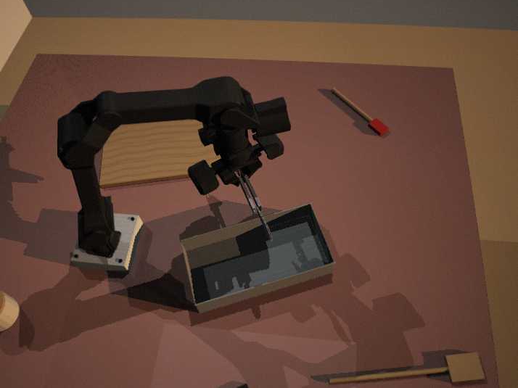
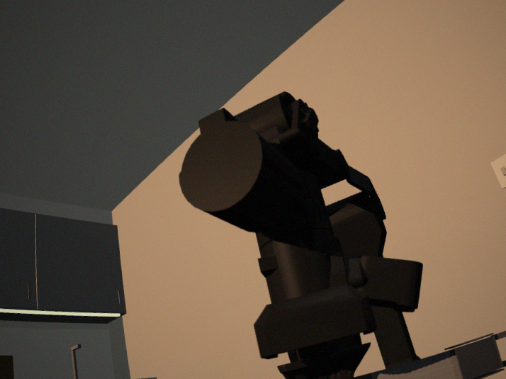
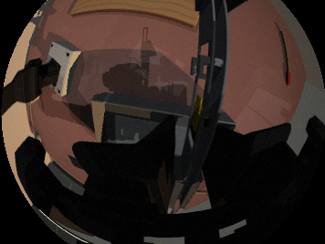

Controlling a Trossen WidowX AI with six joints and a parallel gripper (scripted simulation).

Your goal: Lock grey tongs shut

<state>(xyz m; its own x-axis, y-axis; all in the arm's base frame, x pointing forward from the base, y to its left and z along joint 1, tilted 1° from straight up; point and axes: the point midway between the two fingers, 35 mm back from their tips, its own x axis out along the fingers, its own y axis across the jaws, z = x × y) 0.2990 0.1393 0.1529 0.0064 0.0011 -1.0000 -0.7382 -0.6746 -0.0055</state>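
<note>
Now: the wooden board 250 mm behind my gripper tip, 190 mm to the left of it and 150 mm below it. Also, from my gripper tip: wooden cup: 490 mm behind, 330 mm to the right, 120 mm below; then roasting tin: 50 mm ahead, 110 mm to the right, 130 mm below; then red-headed spatula: 250 mm ahead, 350 mm to the left, 150 mm below.
</note>
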